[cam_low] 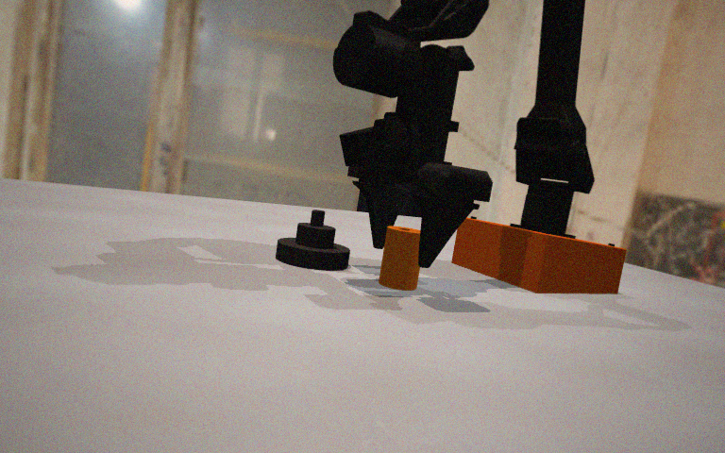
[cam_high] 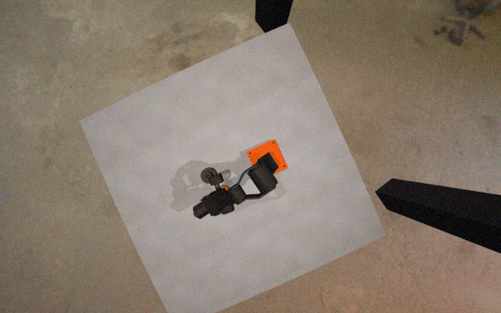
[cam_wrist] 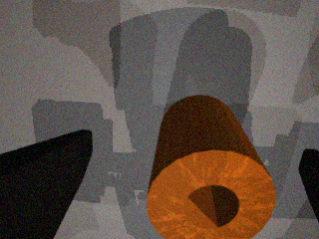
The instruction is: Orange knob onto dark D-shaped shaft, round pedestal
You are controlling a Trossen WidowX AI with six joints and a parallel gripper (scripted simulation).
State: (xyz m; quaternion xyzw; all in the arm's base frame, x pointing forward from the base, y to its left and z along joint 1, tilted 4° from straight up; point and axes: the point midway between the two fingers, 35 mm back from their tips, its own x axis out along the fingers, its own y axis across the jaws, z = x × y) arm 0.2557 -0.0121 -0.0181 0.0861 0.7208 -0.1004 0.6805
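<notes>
My gripper tip is now 10 mm past the orange knob. From my gripper tip the other things lie so: dark round pedestal (30 mm ahead, 110 mm to the right).
</notes>
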